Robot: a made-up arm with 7 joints.
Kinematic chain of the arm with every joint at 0, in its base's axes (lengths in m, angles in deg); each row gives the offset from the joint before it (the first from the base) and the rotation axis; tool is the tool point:
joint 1: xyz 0 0.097 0 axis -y
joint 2: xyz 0 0.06 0 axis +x
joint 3: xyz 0 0 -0.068 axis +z
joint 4: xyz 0 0 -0.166 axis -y
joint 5: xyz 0 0 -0.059 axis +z
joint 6: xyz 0 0 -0.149 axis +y
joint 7: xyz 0 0 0 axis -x
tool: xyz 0 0 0
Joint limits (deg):
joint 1: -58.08..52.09
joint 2: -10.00..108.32
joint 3: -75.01..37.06
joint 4: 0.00..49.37
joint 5: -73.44..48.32
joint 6: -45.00..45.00
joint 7: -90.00..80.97
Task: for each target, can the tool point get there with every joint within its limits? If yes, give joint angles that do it. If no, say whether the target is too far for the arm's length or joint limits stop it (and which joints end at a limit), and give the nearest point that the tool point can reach.
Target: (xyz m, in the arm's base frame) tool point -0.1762 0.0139 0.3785
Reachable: no: joint limits stop it (at a limit: joint 1, joint 2, joint 3, joint 4) | nearest point -0.0855 0.4778 0.2262 | short by 0.497 m
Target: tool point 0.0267 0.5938 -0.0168
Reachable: yes | joints -16.86 95.08 -57.09 15.62 -58.59 34.02 -74.51
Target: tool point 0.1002 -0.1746 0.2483
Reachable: no: joint limits stop it (at a limit: joint 1, joint 2, joint 4) | nearest point 0.3285 -0.0310 -0.1348 | short by 0.469 m
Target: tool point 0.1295 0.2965 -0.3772
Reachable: yes | joints 11.17 33.79 -62.54 34.23 27.93 19.16 -29.92
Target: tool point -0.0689 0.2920 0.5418
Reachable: no: too far | nearest point -0.0305 0.4778 0.2399 | short by 0.357 m
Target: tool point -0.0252 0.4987 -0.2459
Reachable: yes | joints -33.73 61.40 -13.75 34.90 -17.75 -10.19 -62.87
